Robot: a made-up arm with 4 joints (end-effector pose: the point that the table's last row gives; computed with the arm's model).
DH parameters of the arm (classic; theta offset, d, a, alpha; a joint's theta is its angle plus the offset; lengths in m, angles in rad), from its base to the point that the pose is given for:
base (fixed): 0 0.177 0 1.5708
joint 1: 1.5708 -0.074 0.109 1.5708
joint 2: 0 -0.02 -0.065 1.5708
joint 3: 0 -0.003 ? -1.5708
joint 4: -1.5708 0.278 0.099 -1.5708
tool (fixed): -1.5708 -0.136 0 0
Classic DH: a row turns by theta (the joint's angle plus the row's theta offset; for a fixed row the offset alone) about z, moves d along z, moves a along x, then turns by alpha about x.
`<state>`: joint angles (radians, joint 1 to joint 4).
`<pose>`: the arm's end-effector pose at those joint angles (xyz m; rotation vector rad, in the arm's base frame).
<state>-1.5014 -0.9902 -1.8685 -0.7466</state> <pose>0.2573 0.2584 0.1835 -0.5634 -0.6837 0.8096</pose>
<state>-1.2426 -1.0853 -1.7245 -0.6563</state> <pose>0.2280 0.2721 0.1963 -0.6730 -0.7784 0.9125</pose>
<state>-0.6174 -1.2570 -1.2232 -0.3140</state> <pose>0.2103 0.2400 0.1641 -1.0494 -0.6920 0.9428</pose>
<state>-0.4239 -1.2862 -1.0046 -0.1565</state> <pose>0.2243 0.2056 0.1535 -1.1271 -0.5708 0.8232</pose>
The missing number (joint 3, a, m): 0.049
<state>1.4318 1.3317 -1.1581 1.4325</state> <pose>-0.3080 -0.1258 0.1938 -1.6479 1.4104 -1.5334</pose>
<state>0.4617 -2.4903 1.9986 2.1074</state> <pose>-0.1293 -0.2203 0.5490 0.1105 -1.6944 -1.6141</pose>
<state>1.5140 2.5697 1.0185 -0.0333</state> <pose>-0.4484 0.1860 0.2516 0.7597 -0.2265 2.4528</pose>
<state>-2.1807 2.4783 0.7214 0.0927</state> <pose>0.2631 0.1776 -0.1749 2.2087 0.9191 -2.0171</pose>
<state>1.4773 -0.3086 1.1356 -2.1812</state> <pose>0.1351 -0.1795 0.3037 -2.2170 0.1356 -0.5467</pose>
